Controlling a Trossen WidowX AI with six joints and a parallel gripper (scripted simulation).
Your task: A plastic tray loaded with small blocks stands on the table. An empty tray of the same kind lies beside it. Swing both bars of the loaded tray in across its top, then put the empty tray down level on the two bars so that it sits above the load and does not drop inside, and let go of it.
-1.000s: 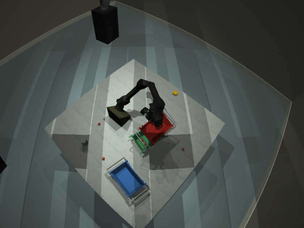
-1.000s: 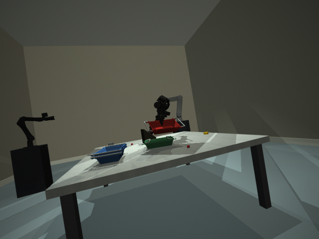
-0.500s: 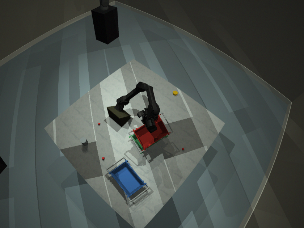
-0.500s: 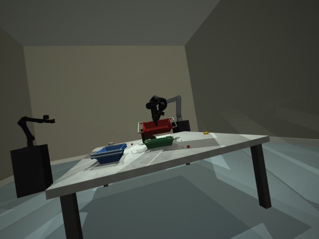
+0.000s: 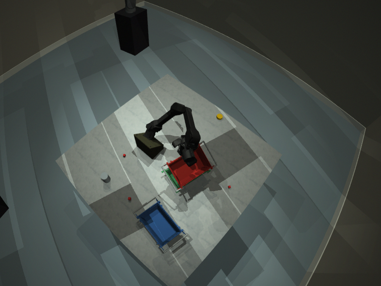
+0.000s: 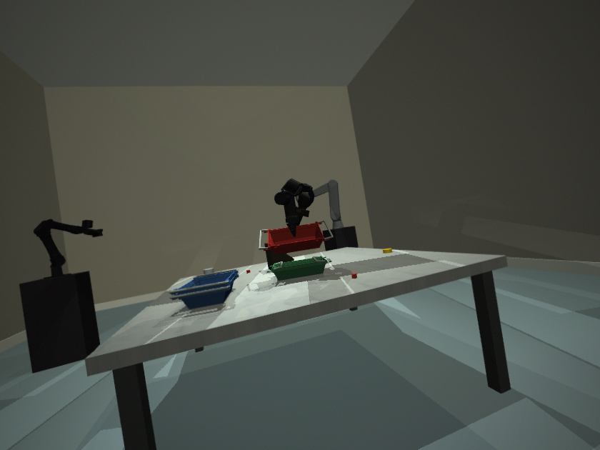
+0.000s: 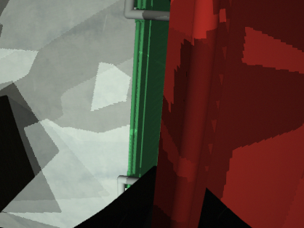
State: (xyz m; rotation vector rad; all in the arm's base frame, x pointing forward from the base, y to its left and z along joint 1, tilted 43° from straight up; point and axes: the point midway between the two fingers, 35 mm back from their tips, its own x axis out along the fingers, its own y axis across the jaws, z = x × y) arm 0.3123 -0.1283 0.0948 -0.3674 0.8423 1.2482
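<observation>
My gripper tip is now 70 mm short of the red tray and 30 mm to the left of it. Also, from my gripper tip: yellow disc (10 mm behind, 560 mm to the left, 170 mm below); then grey cylinder (390 mm behind, 390 mm to the right, 140 mm below).
</observation>
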